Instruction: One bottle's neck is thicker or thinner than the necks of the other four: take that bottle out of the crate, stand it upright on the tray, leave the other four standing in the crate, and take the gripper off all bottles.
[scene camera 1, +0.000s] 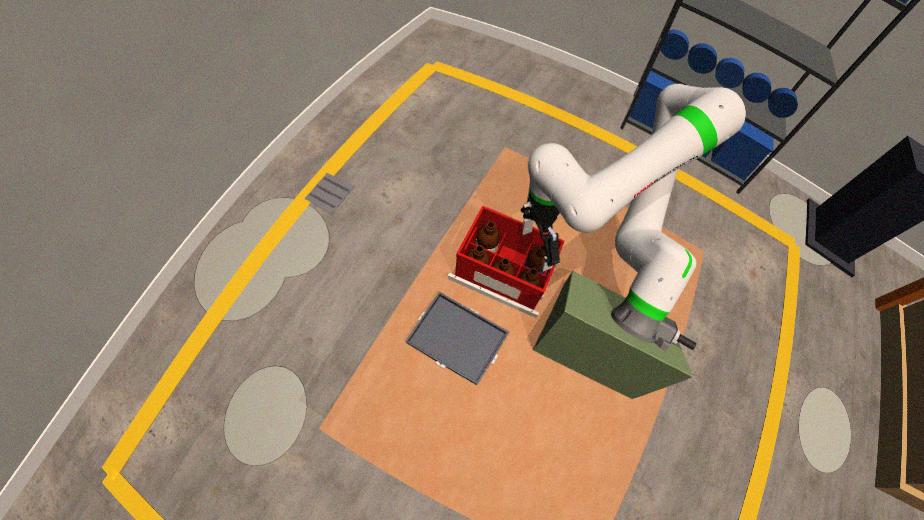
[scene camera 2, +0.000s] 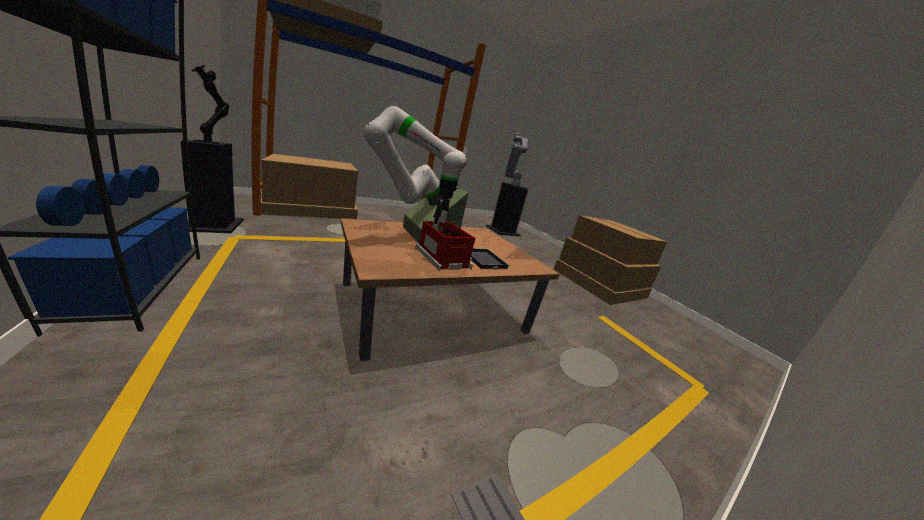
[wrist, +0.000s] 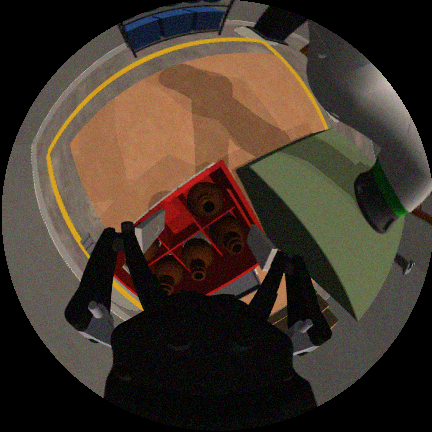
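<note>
Through scene camera 1 I can see my gripper (scene camera 1: 536, 250), and that same view gives me a dark grey tray (scene camera 1: 456, 337). The wrist view shows me my gripper (wrist: 207, 226) too.
</note>
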